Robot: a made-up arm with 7 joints.
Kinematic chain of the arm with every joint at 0, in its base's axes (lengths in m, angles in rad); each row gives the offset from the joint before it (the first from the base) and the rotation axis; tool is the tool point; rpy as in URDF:
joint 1: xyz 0 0 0 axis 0.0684 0.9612 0.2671
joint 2: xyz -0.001 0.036 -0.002 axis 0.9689 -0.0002 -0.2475
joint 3: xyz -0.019 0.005 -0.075 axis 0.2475 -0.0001 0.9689
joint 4: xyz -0.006 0 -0.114 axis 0.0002 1 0
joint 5: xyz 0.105 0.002 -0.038 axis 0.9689 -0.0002 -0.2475
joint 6: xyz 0.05 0 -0.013 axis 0.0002 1 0
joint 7: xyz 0.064 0 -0.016 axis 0.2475 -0.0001 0.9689
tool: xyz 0 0 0 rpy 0 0.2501 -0.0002
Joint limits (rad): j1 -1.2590..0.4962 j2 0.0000..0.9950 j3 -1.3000..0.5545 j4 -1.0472..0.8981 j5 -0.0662..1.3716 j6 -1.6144..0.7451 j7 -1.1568..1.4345
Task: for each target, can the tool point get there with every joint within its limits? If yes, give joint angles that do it. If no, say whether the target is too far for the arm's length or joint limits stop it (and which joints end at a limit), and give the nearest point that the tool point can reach.
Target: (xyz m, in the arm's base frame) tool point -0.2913 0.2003 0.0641
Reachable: no: joint limits stop it (at a limit: joint 1, joint 2, joint 3, joint 4, joint 5, joint 6) | nearest point -0.2344 0.2125 -0.1784 | short by 0.249 m
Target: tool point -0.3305 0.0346 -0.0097
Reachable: no: joint limits stop it (at a limit: joint 1, joint 2, joint 3, joint 5, joint 6) | nearest point -0.1593 0.0359 -0.1475 | short by 0.220 m
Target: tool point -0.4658 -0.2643 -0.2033
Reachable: no: too far | nearest point -0.2248 -0.1239 -0.2535 | short by 0.283 m
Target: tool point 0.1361 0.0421 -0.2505
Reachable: yes | joints 0.1154 0.1838 -0.1695 0.1992 0.0657 -1.0936 0.2149
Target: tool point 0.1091 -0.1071 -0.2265
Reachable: yes | joints -0.1062 0.2514 -0.7833 -0.0819 1.1058 -0.6323 0.7497
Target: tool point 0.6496 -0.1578 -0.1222
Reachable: no: too far | nearest point 0.3935 -0.0750 -0.0963 | short by 0.270 m
